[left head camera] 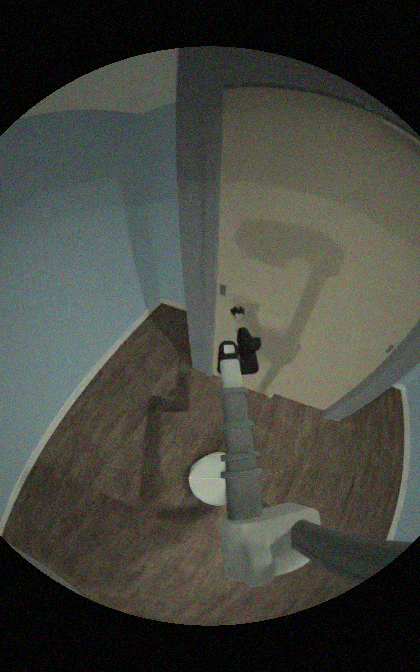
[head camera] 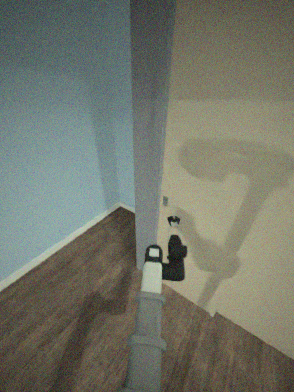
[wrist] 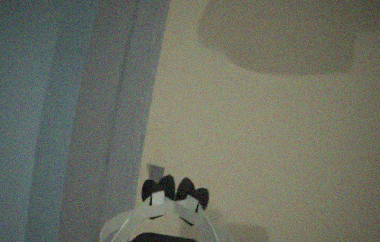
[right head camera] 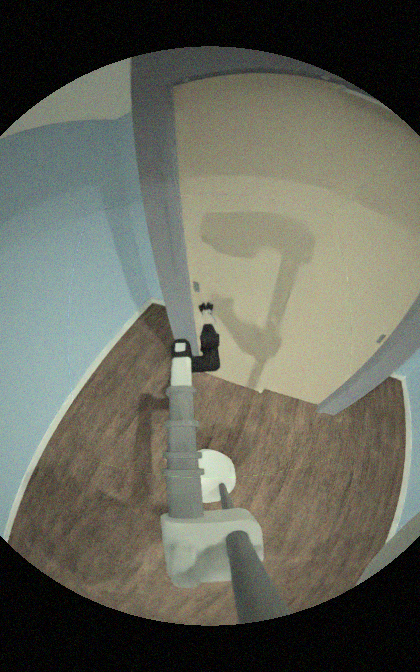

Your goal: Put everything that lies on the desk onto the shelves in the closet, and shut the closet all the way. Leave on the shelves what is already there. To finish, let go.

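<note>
The closet's beige door front [head camera: 240, 215] [left head camera: 350, 310] [right head camera: 345, 300] [wrist: 280, 150] fills the opening between the grey-purple frame posts; its bottom edge has a small step. A small grey recessed handle [head camera: 165, 200] [left head camera: 223, 289] [right head camera: 196, 286] [wrist: 156, 171] is near the left post. A second handle [left head camera: 389, 348] [right head camera: 381, 338] is near the right post. My gripper [head camera: 173, 220] [left head camera: 237, 311] [right head camera: 206, 307] [wrist: 175, 190] is shut and empty, in front of the door, a little right of and below the left handle. Whether the fingertips touch the door I cannot tell. The desk, its things and the shelves do not show.
The left frame post [head camera: 148, 125] [left head camera: 199, 200] [right head camera: 162, 200] [wrist: 112, 110] stands close beside my wrist. A blue wall [head camera: 60, 150] [left head camera: 75, 260] [right head camera: 65, 275] is at the left. The right frame post [left head camera: 370, 382] [right head camera: 362, 377] is farther off. Brown wooden floor [head camera: 65, 300] lies below the arm.
</note>
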